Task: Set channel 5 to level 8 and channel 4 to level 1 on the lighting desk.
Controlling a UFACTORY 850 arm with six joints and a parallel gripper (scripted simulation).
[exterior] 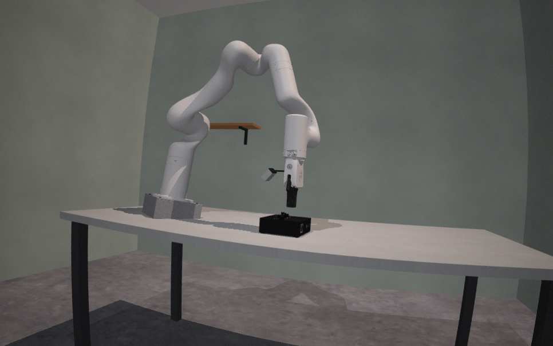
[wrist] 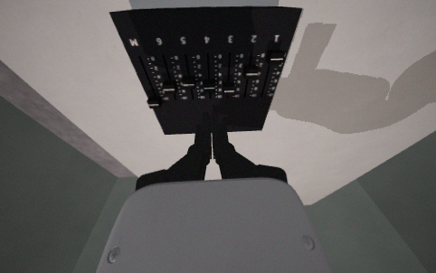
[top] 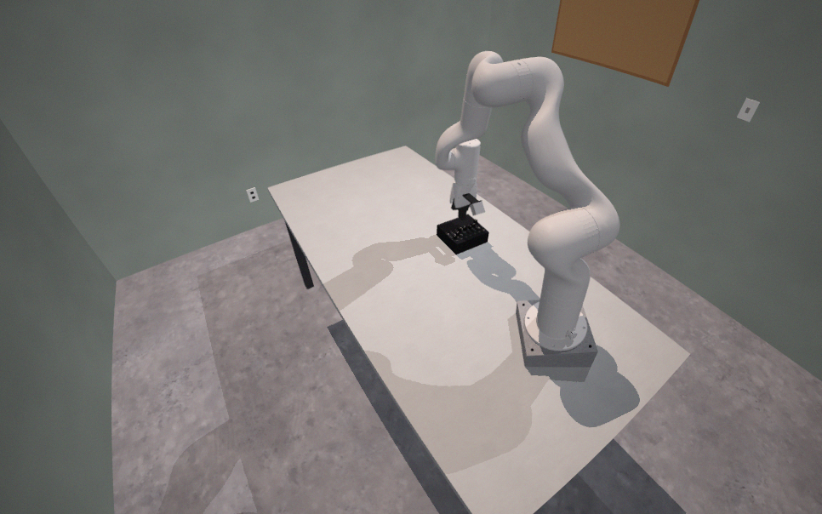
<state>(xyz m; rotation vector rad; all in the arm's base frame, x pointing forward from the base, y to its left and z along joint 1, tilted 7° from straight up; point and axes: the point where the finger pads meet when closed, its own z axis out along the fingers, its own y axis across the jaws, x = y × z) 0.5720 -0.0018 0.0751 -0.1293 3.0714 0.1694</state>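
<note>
Right now my hand is 3 cm past the channel 4 fader cap and 5 cm above it. The rest, counted from my hand: channel 1 fader cap 6 cm behind, 6 cm to the left, 5 cm below; then channel 5 fader cap 3 cm behind, 2 cm to the right, 5 cm below.
</note>
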